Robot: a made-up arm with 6 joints.
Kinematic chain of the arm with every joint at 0, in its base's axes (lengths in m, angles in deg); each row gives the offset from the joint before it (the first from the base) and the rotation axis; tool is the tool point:
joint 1: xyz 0 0 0.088 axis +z
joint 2: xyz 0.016 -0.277 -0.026 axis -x
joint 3: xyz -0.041 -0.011 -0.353 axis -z
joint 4: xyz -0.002 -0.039 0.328 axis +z
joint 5: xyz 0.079 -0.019 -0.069 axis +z
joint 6: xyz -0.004 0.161 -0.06 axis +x
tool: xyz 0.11 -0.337 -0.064
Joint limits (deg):
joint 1: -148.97..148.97
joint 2: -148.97..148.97
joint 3: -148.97..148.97
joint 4: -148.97..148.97
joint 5: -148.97..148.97
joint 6: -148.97..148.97
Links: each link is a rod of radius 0.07 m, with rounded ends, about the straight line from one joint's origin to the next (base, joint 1, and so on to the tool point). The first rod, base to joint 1, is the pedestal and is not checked.
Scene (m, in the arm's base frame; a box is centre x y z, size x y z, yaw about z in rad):
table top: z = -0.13
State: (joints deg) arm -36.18 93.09 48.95 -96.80 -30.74 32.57
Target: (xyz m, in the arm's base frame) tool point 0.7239 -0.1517 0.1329
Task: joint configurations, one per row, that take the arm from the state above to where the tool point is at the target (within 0.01 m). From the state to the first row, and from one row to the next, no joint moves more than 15 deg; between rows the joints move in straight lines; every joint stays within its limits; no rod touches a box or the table.
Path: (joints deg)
1: -21.43 93.14 48.20 -96.62 -31.39 33.66
2: -6.67 93.20 47.46 -96.45 -32.04 34.74
3: 8.08 93.25 46.71 -96.27 -32.69 35.83
4: 22.83 93.31 45.96 -96.09 -33.34 36.91
5: 37.58 93.36 45.22 -95.91 -33.99 38.00
6: 52.34 93.41 44.47 -95.74 -34.64 39.08
7: 67.09 93.47 43.72 -95.56 -35.29 40.17
8: 81.84 93.52 42.97 -95.38 -35.94 41.25
9: 96.60 93.58 42.23 -95.21 -36.59 42.34

